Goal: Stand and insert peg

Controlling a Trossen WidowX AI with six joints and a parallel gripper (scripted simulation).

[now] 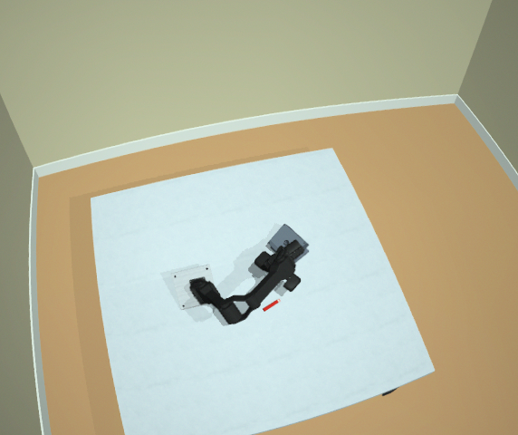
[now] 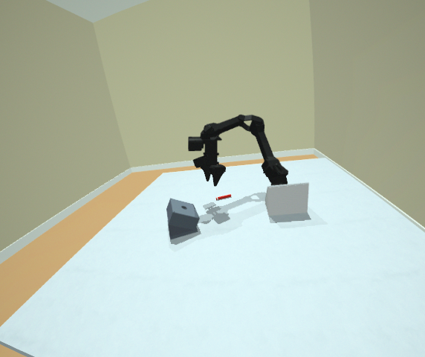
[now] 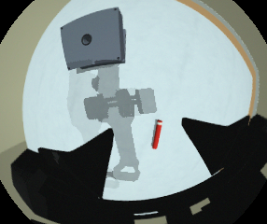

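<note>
The red peg is 20 mm behind my gripper tip, 60 mm to the right of it and 110 mm below it. From my gripper tip the other things lie so: grey sloped panel: 110 mm ahead, 170 mm to the left, 50 mm below.
</note>
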